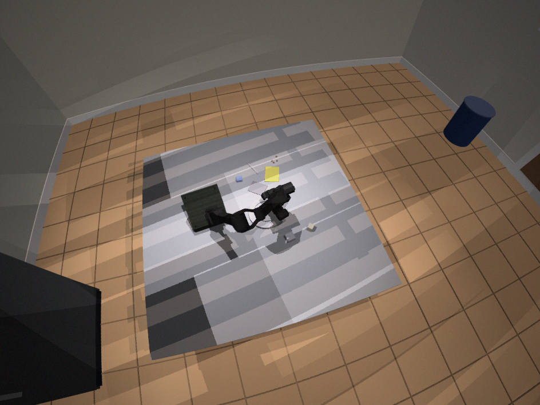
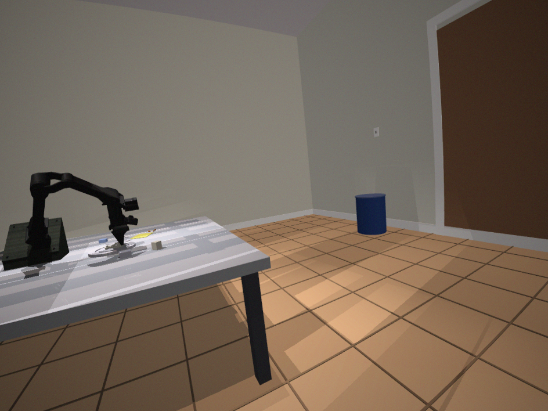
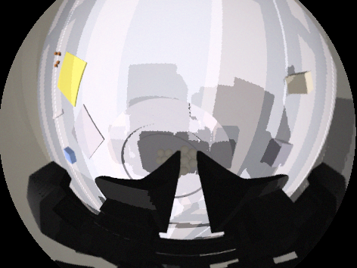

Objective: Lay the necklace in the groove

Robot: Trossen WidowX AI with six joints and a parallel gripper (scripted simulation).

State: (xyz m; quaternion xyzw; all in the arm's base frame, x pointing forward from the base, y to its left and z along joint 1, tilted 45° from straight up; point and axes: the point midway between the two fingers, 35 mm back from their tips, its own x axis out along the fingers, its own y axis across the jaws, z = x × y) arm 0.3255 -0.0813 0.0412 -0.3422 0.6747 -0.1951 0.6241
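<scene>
The round bead board is 40 mm behind my gripper tip, 20 mm to the left of it and 10 mm below it. The rest, counted from my gripper tip: grey card: 200 mm to the left, 30 mm behind, 20 mm below; beige cube: 160 mm to the right, 150 mm ahead; white block: 170 mm to the right, 20 mm ahead, 10 mm below.
</scene>
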